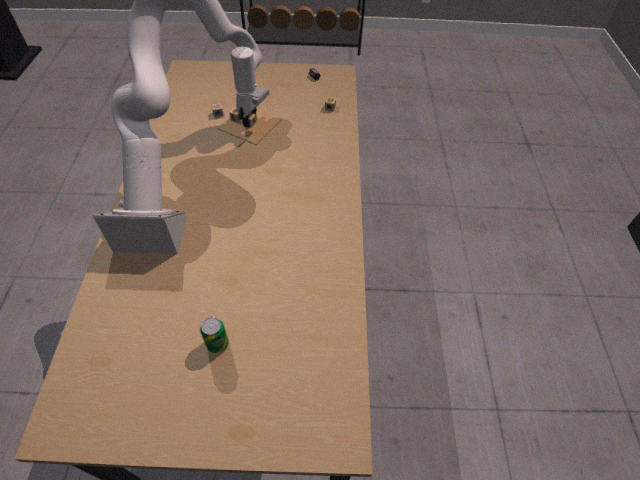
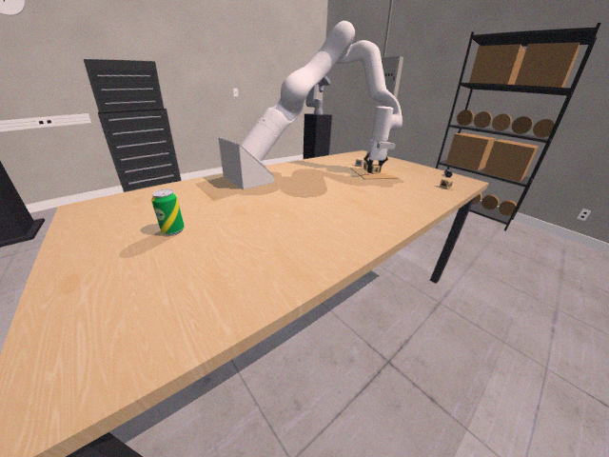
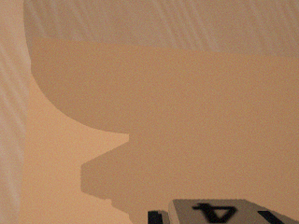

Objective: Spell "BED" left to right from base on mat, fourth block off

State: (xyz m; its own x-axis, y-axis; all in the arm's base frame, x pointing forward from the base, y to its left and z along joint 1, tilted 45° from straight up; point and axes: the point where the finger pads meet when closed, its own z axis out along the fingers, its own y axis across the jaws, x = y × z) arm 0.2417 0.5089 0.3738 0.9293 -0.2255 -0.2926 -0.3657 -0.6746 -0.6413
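Now: hand 20 mm above the tan mat. Round my hand: green can 1020 mm to the right, 70 mm ahead, 40 mm above; then wooden letter block 340 mm ahead, 150 mm to the left; then small dark object 390 mm to the left, 240 mm ahead, 10 mm below.
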